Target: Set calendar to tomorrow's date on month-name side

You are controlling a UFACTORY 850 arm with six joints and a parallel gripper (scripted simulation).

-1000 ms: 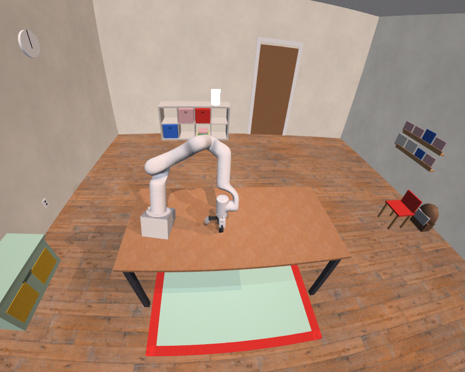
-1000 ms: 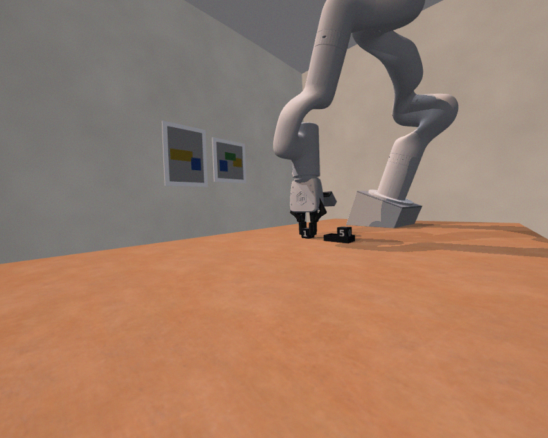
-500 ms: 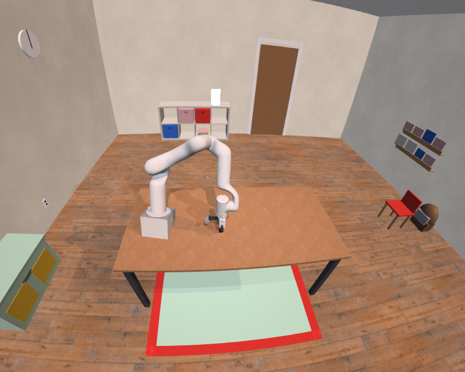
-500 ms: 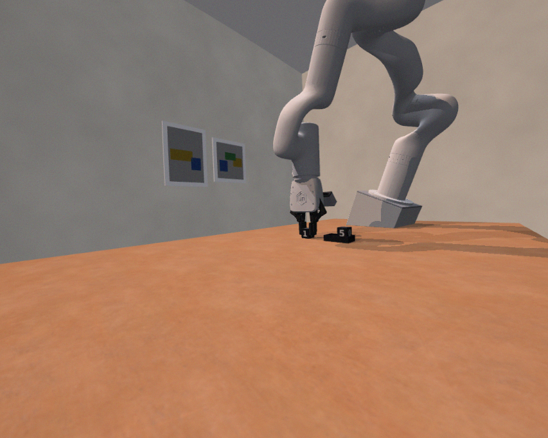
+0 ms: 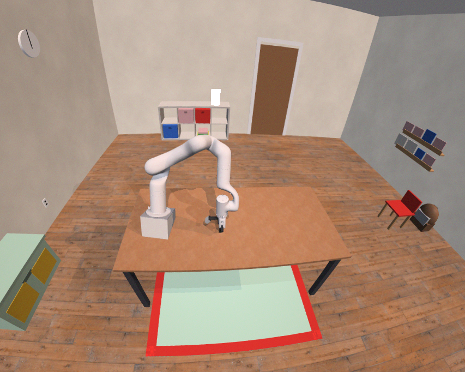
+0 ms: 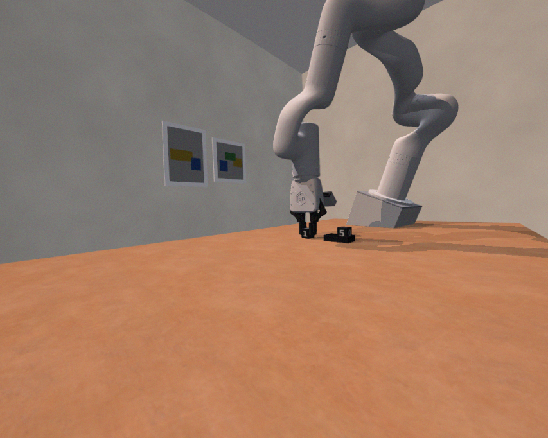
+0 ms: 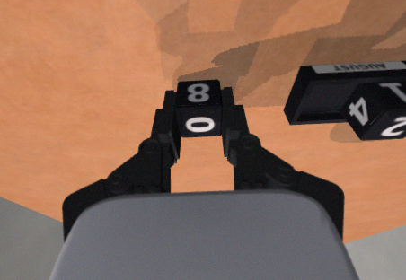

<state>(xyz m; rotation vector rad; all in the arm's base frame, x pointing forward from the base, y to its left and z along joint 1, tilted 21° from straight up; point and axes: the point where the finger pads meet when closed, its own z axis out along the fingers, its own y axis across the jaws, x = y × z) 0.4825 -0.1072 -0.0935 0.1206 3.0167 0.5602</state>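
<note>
The black cube is 10 mm below my hand. Also, from my hand: black calendar tray 10 mm ahead, 110 mm to the left, 20 mm below; calendar cube 10 mm ahead, 120 mm to the left, 10 mm below.
</note>
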